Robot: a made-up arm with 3 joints.
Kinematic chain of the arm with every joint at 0, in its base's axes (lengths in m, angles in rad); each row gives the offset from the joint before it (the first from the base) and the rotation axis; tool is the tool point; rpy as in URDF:
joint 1: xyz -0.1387 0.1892 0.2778 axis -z
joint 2: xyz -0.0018 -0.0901 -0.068 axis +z
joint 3: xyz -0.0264 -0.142 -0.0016 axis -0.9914 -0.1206 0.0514
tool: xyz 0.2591 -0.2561 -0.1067 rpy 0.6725 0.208 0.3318
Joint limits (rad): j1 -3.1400..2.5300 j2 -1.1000..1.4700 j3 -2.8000..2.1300
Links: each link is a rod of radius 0.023 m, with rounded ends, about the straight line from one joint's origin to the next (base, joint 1, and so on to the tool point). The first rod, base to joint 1, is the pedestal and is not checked.
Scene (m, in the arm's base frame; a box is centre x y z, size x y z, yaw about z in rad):
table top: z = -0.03
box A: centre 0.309 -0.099 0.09 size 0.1 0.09 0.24 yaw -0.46
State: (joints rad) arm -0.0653 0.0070 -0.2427
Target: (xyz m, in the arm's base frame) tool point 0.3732 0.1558 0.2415
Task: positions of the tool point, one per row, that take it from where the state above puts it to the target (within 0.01 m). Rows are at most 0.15 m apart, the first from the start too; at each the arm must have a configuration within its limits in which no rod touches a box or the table.
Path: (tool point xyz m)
1: 0.1580 -0.2434 0.1001
2: 0.1948 -0.2097 0.1699
3: 0.2201 -0.1520 0.2411
4: 0.2278 -0.0746 0.3099
5: 0.2138 0.0156 0.3722
6: 0.2571 0.0228 0.3295
7: 0.2960 0.0416 0.2831
8: 0.3278 0.0713 0.2343
9: 0.3499 0.1102 0.1845
10: 0.3635 0.1315 0.2131
11: 0.3732 0.1558 0.2415

